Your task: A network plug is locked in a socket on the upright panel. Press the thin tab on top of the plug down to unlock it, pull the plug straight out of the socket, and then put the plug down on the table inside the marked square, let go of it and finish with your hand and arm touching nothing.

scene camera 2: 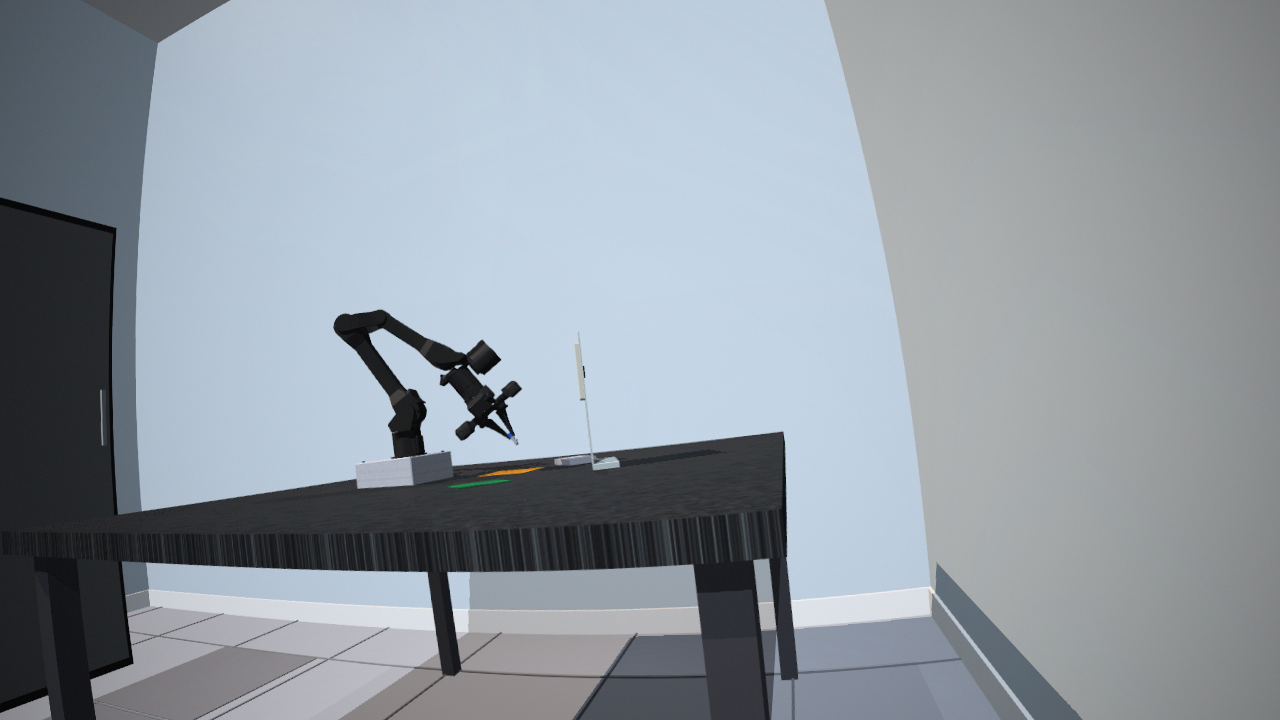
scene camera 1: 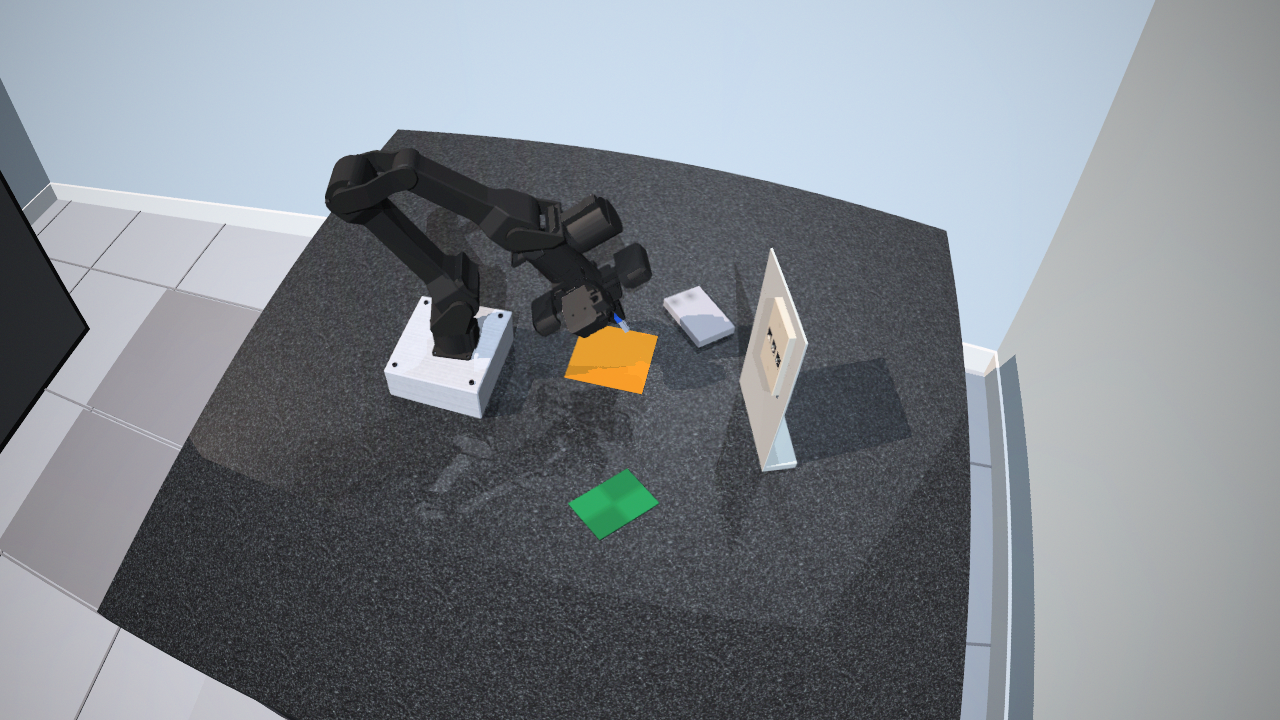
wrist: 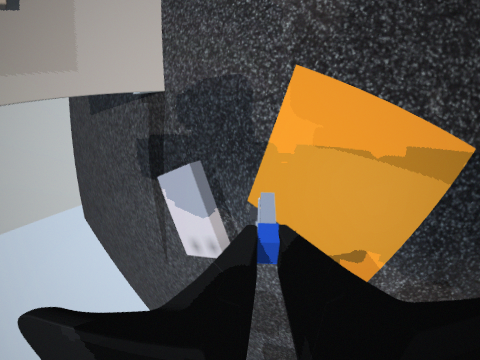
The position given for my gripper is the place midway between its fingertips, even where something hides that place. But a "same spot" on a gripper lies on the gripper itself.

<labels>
my gripper: scene camera 2; scene camera 1; wrist 265, 234
same spot on my gripper: (scene camera 1: 613, 287) = (scene camera 2: 501, 404)
</labels>
